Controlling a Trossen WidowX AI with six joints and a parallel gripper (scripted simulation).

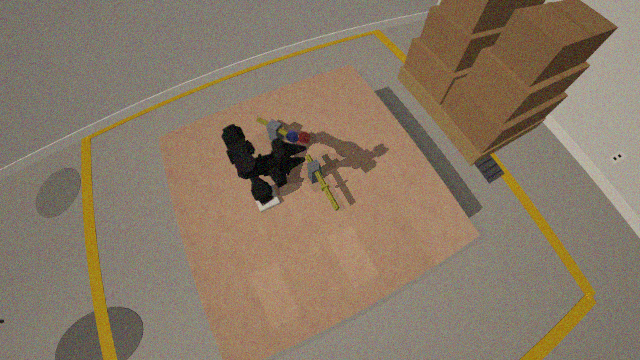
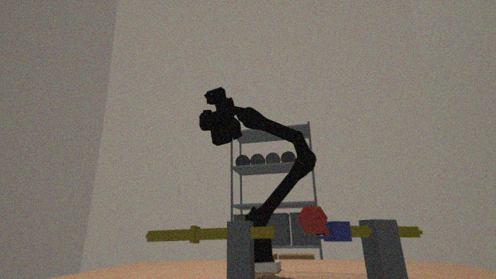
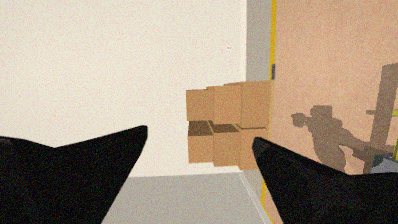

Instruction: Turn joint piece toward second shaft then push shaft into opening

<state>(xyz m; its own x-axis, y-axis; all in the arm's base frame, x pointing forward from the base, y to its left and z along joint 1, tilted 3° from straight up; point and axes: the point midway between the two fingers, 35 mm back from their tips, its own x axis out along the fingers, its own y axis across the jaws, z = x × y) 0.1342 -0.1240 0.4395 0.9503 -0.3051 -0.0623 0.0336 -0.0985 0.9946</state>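
My gripper tip is 150 mm short of the red joint piece, 260 mm to the right of it and 340 mm above it.
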